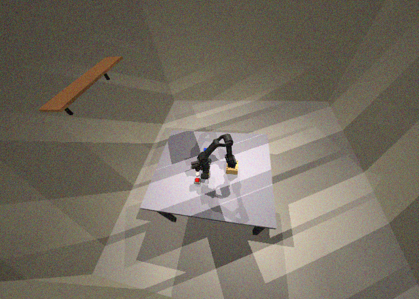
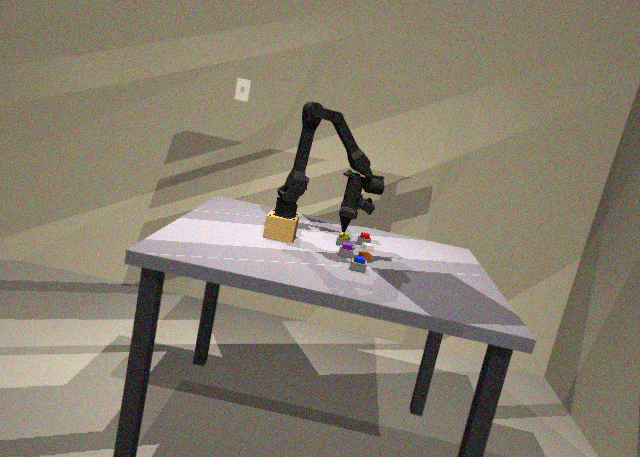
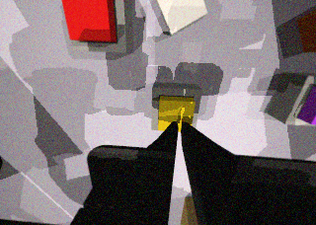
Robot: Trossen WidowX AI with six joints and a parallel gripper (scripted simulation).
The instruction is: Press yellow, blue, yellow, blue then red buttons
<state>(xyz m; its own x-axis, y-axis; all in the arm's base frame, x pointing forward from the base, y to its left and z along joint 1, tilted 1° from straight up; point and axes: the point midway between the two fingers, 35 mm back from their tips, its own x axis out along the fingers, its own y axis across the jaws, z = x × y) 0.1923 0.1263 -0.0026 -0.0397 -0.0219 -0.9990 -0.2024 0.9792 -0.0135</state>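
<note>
Right now my gripper tip is 10 mm above the yellow button. From my gripper tip the other things lie so: red button (90 mm to the left, 70 mm ahead, 10 mm below); then white block (90 mm ahead, 40 mm below, 20 mm to the left); then purple button (130 mm to the right, 50 mm ahead, 10 mm below).
</note>
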